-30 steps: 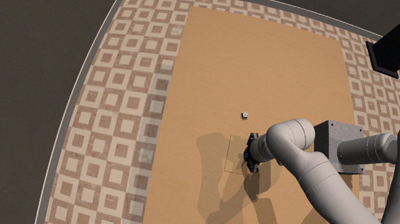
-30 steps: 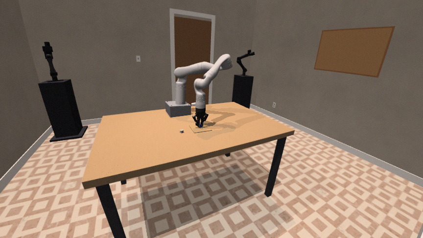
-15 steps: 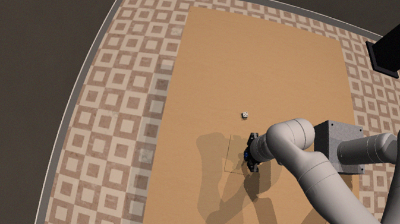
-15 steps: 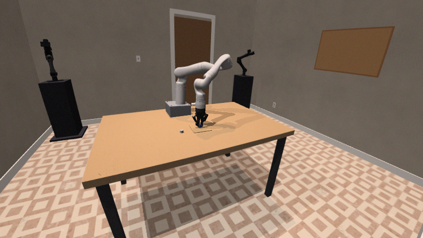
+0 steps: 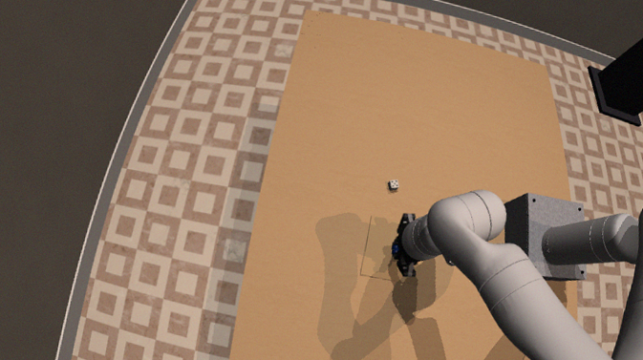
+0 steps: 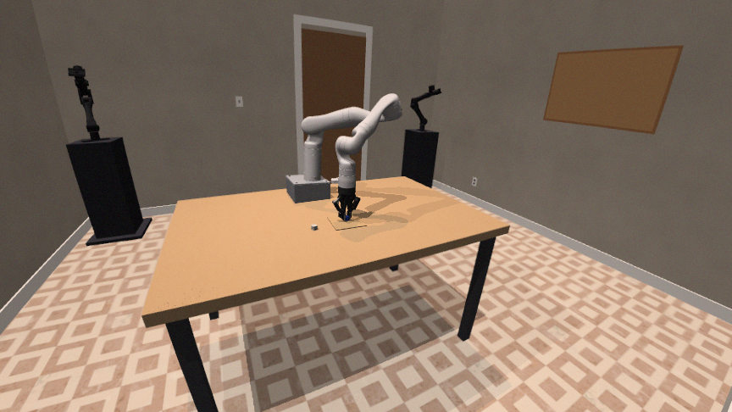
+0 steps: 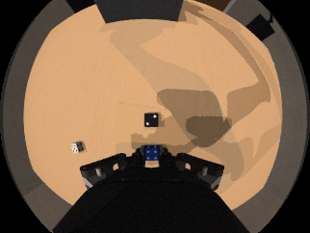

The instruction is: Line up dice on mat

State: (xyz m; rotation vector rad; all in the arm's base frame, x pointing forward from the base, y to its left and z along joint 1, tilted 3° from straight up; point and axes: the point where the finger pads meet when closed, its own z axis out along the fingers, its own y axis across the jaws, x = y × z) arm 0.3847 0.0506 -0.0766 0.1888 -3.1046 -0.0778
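Now: hand 1 cm above the blue die. Round my hand: mat: 3 cm below; then black die: 5 cm behind, 1 cm to the right, 1 cm below; then white die: 15 cm to the right, 3 cm ahead, 2 cm below.
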